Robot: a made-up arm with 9 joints. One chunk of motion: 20 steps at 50 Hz.
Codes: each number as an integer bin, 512 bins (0 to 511) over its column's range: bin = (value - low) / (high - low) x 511, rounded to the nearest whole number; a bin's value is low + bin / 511 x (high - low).
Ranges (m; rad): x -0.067..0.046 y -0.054..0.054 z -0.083..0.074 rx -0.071..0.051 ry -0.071..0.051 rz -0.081..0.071
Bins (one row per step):
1: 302 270 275 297 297 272
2: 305 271 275 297 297 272
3: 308 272 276 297 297 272
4: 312 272 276 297 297 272
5: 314 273 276 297 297 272
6: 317 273 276 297 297 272
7: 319 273 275 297 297 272
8: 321 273 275 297 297 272
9: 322 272 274 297 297 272
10: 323 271 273 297 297 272
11: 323 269 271 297 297 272
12: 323 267 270 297 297 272
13: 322 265 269 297 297 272
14: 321 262 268 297 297 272
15: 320 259 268 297 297 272
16: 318 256 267 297 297 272
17: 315 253 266 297 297 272
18: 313 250 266 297 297 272
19: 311 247 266 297 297 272
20: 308 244 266 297 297 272
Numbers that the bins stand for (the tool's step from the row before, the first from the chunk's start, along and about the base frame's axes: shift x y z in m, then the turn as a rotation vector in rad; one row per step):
1: -0.00022 0.00306 0.00149 -0.00009 -0.00009 -0.00009
2: 0.00045 0.00328 0.00149 -0.00009 -0.00009 -0.00009
3: 0.00111 0.00349 0.00180 -0.00009 -0.00009 -0.00009
4: 0.00199 0.00349 0.00180 -0.00009 -0.00009 -0.00009
5: 0.00244 0.00370 0.00180 -0.00009 -0.00009 -0.00009
6: 0.00310 0.00370 0.00180 -0.00009 -0.00009 -0.00009
7: 0.00354 0.00370 0.00149 -0.00009 -0.00009 -0.00009
8: 0.00398 0.00370 0.00149 -0.00009 -0.00009 -0.00009
9: 0.00421 0.00349 0.00118 -0.00009 -0.00009 -0.00009
10: 0.00443 0.00328 0.00088 -0.00009 -0.00009 -0.00009
11: 0.00443 0.00285 0.00026 -0.00009 -0.00009 -0.00009
12: 0.00443 0.00243 -0.00005 -0.00009 -0.00009 -0.00009
13: 0.00421 0.00201 -0.00035 -0.00009 -0.00009 -0.00009
14: 0.00398 0.00137 -0.00066 -0.00009 -0.00009 -0.00009
15: 0.00376 0.00074 -0.00066 -0.00009 -0.00009 -0.00009
16: 0.00332 0.00011 -0.00097 -0.00009 -0.00009 -0.00009
17: 0.00266 -0.00053 -0.00127 -0.00009 -0.00009 -0.00009
18: 0.00222 -0.00116 -0.00127 -0.00009 -0.00009 -0.00009
19: 0.00177 -0.00180 -0.00127 -0.00009 -0.00009 -0.00009
20: 0.00111 -0.00243 -0.00127 -0.00009 -0.00009 -0.00009

